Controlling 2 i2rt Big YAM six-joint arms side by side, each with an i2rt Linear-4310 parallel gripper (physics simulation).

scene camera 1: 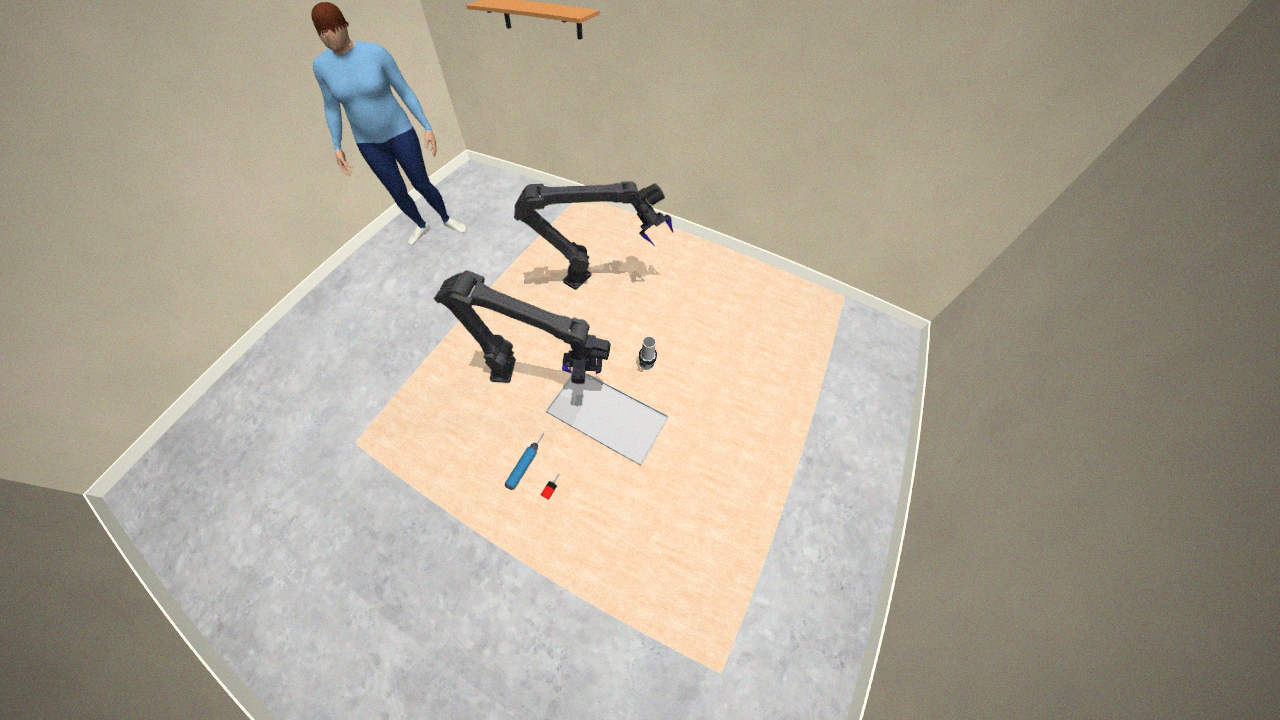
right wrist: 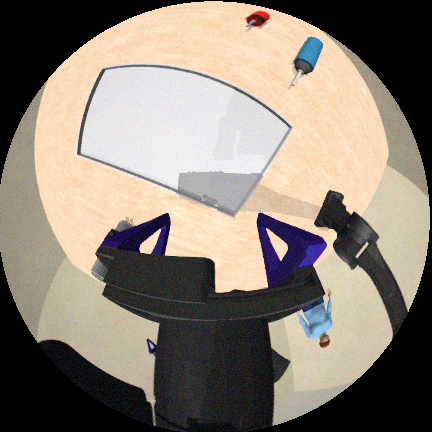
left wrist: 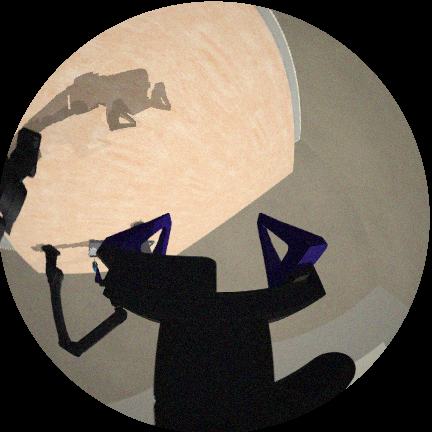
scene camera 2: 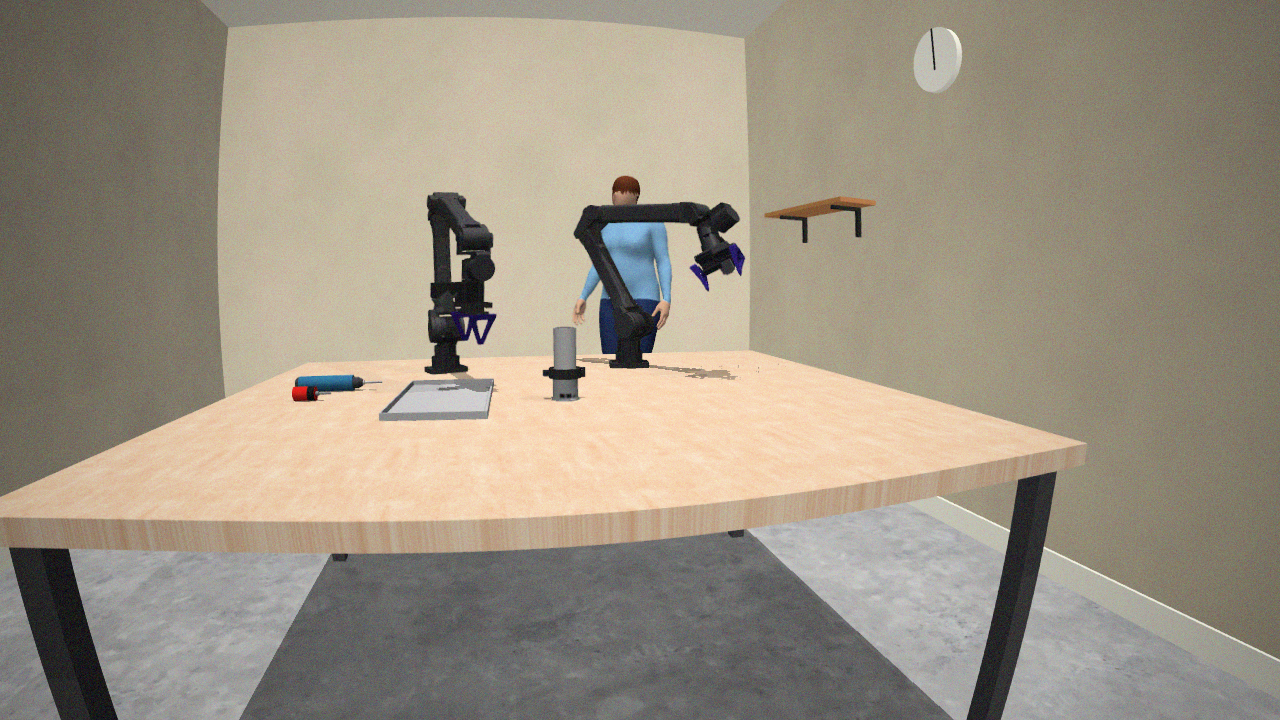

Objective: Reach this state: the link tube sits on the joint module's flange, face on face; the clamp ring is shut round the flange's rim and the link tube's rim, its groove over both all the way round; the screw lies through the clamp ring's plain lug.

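Where they show: left gripper, fingertip midpoint: [scene camera 1: 663, 239] [right wrist: 152, 336] [left wrist: 213, 217] [scene camera 2: 723, 282]; right gripper, fingertip midpoint: [right wrist: 213, 216] [scene camera 2: 472, 342]; left arm's base, origin of the base link: [scene camera 1: 577, 278] [scene camera 2: 628, 366]; right arm's base, origin of the base link: [scene camera 1: 503, 369] [right wrist: 328, 208] [left wrist: 50, 249] [scene camera 2: 446, 371].
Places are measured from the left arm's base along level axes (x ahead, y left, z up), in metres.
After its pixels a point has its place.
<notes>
The grey link tube [scene camera 1: 648, 342] @[x 0.533, y -0.188, z 0.160 m] [scene camera 2: 563, 344] @[x 0.560, y -0.186, z 0.125 m] [right wrist: 98, 270] @[x 0.533, y -0.209, z 0.152 m] stands upright above the joint module [scene camera 2: 564, 390] @[x 0.562, y -0.185, z 0.024 m]. The black clamp ring [scene camera 1: 647, 359] [scene camera 2: 563, 373] @[x 0.570, y -0.186, z 0.063 m] surrounds their joint; whether it is fully shut is too small to tell. A small light thing, seemingly the screw [right wrist: 209, 199] @[x 0.384, y -0.384, z 0.010 m], lies at the tray's near wall in the right wrist view. My right gripper [scene camera 2: 473, 341] @[x 0.401, y -0.416, z 0.117 m] [right wrist: 213, 216] @[x 0.401, y -0.416, z 0.117 m] is open and empty, above and beside the tray. Its finger partly hides the ring and module in the right wrist view. My left gripper [scene camera 1: 662, 237] @[x 0.322, y 0.223, z 0.261 m] [scene camera 2: 724, 281] @[x 0.322, y 0.223, z 0.261 m] [left wrist: 213, 217] @[x 0.322, y 0.223, z 0.261 m] is open and empty, high and far from the parts.
The tray [scene camera 1: 608, 446] @[x 0.626, y -0.564, z 0.015 m] [scene camera 2: 435, 415] @[x 0.750, y -0.434, z 0.009 m] [right wrist: 130, 172] @[x 0.549, y -0.356, z 0.010 m] lies beside the module. A blue screwdriver [scene camera 1: 521, 466] @[x 0.430, y -0.814, z 0.040 m] [scene camera 2: 326, 383] @[x 0.443, y -0.808, z 0.024 m] [right wrist: 309, 52] and a smaller red driver [scene camera 1: 548, 490] @[x 0.560, y -0.819, z 0.033 m] [scene camera 2: 303, 393] @[x 0.572, y -0.813, z 0.021 m] [right wrist: 258, 18] lie beyond it. A person [scene camera 1: 365, 89] [scene camera 2: 633, 259] stands behind the arms.
</notes>
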